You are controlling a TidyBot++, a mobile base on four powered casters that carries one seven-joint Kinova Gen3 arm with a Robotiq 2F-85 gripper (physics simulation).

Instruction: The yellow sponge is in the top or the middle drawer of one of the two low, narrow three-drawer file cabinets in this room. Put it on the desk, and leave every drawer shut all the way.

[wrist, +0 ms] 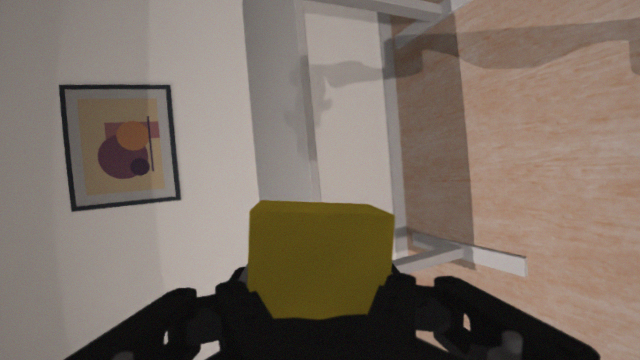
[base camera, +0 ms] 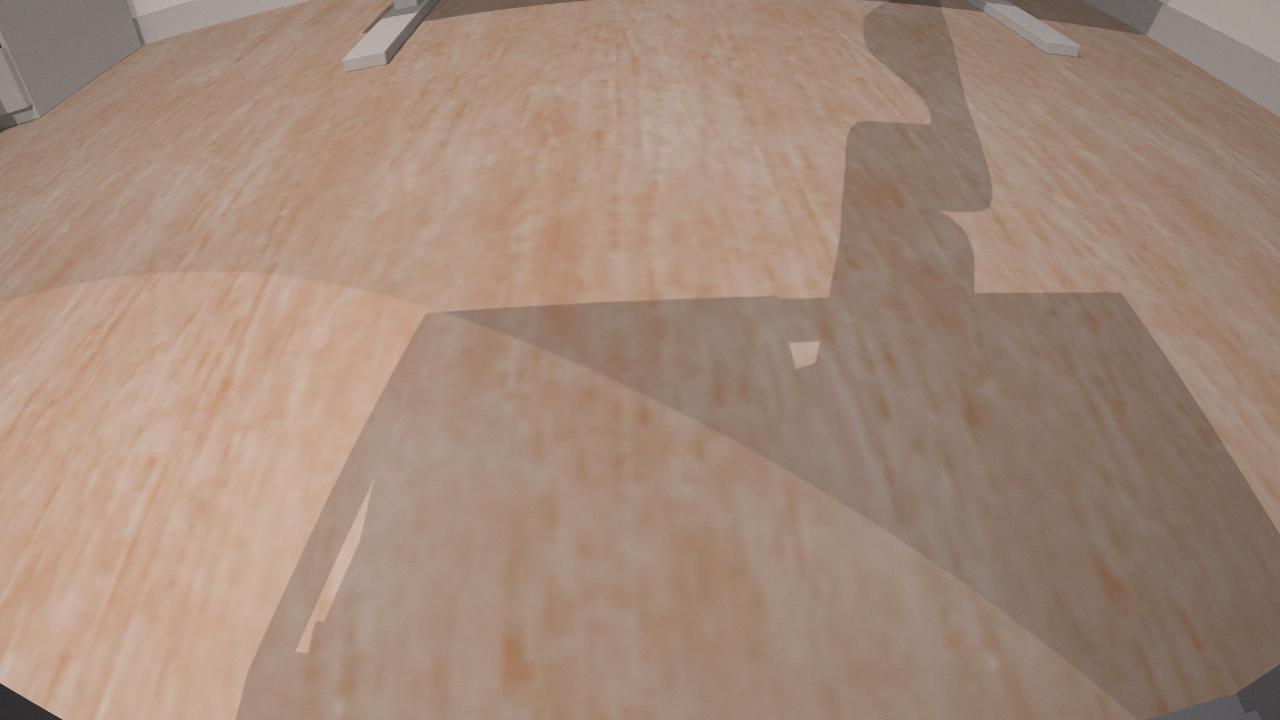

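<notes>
The yellow sponge (wrist: 320, 245) is held in my gripper (wrist: 314, 272), which is shut on it, at the bottom middle of the wrist view. The pale grey desk (wrist: 275, 75) shows sideways beyond the sponge, with its top as an upright band, apart from the sponge. In the base camera view, the desk's feet (base camera: 384, 44) (base camera: 1029, 26) show at the top. Part of a grey file cabinet (base camera: 76, 53) stands at the top left; whether its drawers are fully shut cannot be told. The second cabinet does not show.
A framed picture (wrist: 120, 145) hangs on the wall (wrist: 210, 100) left of the desk in the wrist view. The desk's leg frame and a foot (wrist: 500, 261) stand over the wood floor (wrist: 550, 150) (base camera: 626, 179). Shadows of the arm and base lie across the floor.
</notes>
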